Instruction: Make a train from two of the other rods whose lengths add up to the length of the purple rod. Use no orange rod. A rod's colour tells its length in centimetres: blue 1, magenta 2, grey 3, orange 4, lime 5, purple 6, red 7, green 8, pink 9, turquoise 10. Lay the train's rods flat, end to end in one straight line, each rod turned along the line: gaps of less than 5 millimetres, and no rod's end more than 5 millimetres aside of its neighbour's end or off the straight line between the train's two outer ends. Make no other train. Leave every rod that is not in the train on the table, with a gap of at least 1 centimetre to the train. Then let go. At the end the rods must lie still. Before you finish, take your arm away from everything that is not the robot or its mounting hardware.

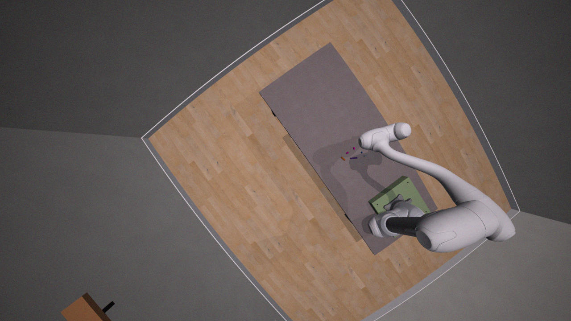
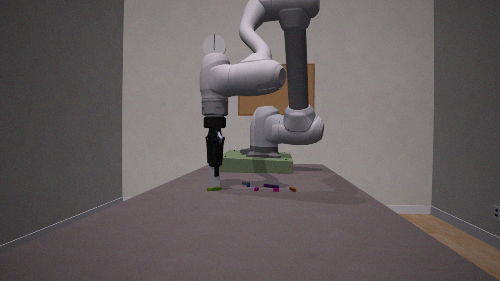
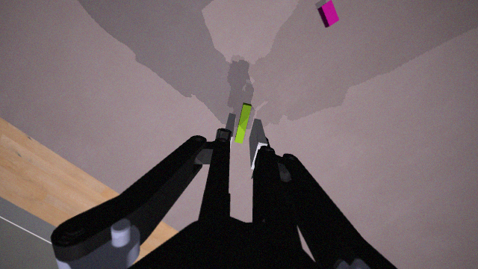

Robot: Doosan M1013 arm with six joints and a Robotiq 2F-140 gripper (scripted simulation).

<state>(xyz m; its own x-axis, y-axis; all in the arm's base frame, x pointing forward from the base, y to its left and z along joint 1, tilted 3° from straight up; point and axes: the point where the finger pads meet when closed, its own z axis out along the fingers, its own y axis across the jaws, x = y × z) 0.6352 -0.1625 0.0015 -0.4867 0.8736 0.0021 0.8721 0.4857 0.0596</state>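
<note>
Right now my hand is 40 mm above the lime rod. From my hand the other things lie so: blue rod: 110 mm to the left, 80 mm behind, 40 mm below; purple rod: 200 mm to the left, 80 mm behind, 40 mm below; grey rod: 130 mm behind, 100 mm to the left, 40 mm below.
</note>
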